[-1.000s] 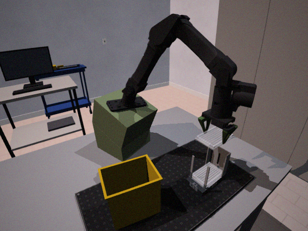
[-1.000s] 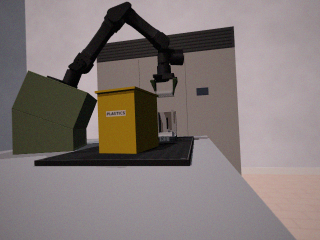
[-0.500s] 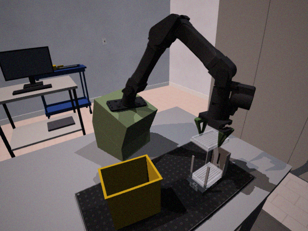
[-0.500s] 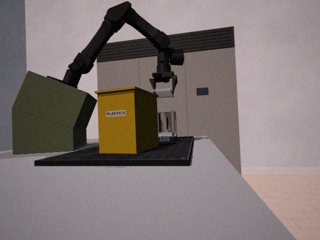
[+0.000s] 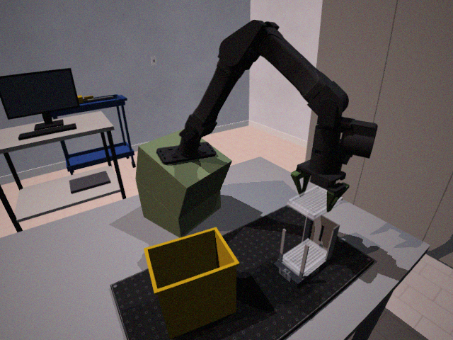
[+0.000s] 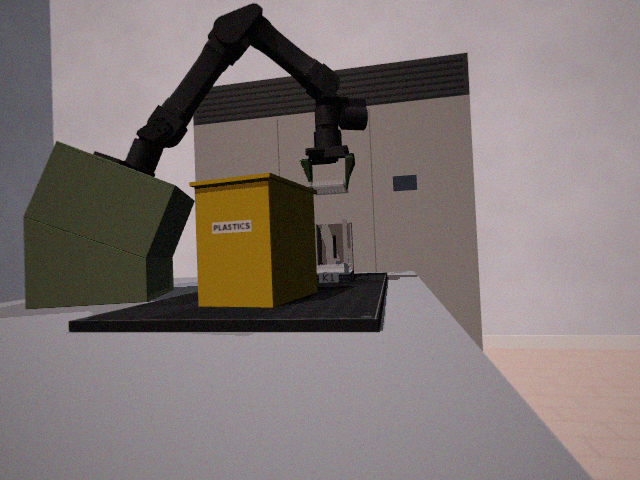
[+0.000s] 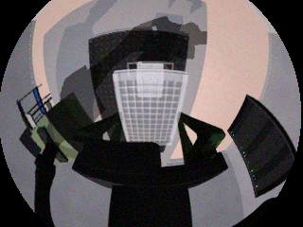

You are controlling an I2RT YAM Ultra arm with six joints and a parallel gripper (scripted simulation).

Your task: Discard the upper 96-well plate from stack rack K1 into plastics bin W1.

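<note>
My gripper is now 330 mm to the left of the yellow plastics bin, 140 mm above it and 60 mm past it. From my hand the other things lie so: 96-well plate: right at my hand.
</note>
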